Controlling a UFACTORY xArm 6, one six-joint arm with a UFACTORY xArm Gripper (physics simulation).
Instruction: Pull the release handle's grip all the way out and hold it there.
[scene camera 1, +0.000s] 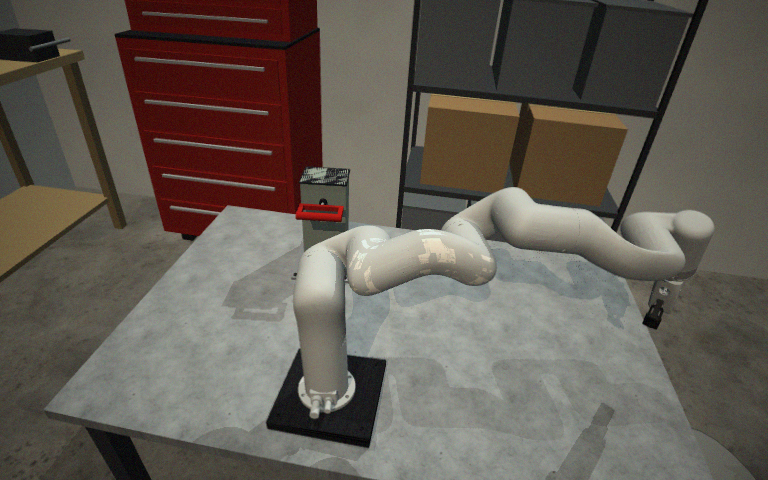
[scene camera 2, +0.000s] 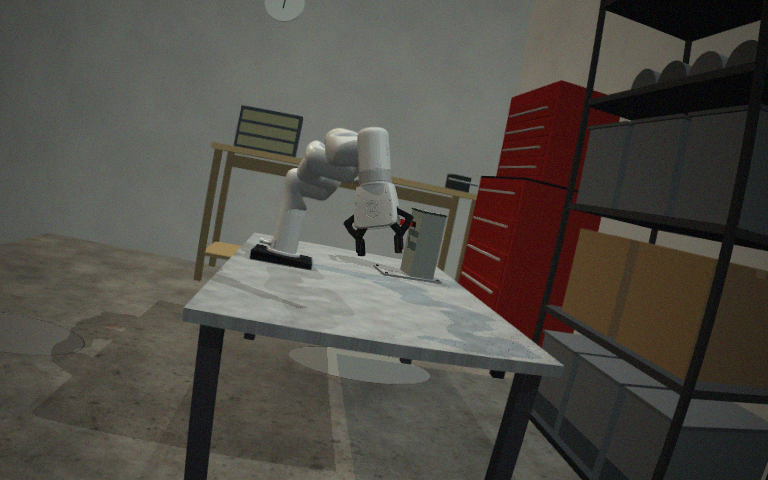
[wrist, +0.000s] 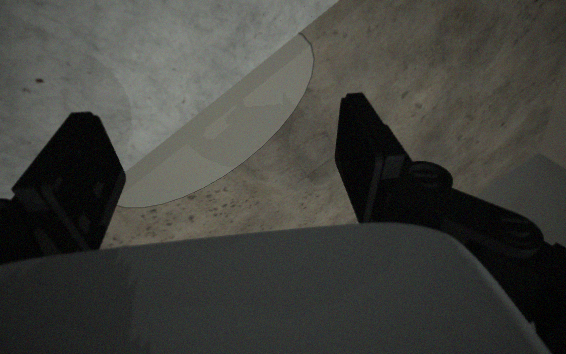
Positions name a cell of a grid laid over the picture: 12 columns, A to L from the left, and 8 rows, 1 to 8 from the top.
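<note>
Scene camera 2 shows the gripper (scene camera 2: F5). It appears in scene camera 1 (scene camera 1: K6) too, and the wrist view (wrist: E4) shows the gripper as well.
</note>
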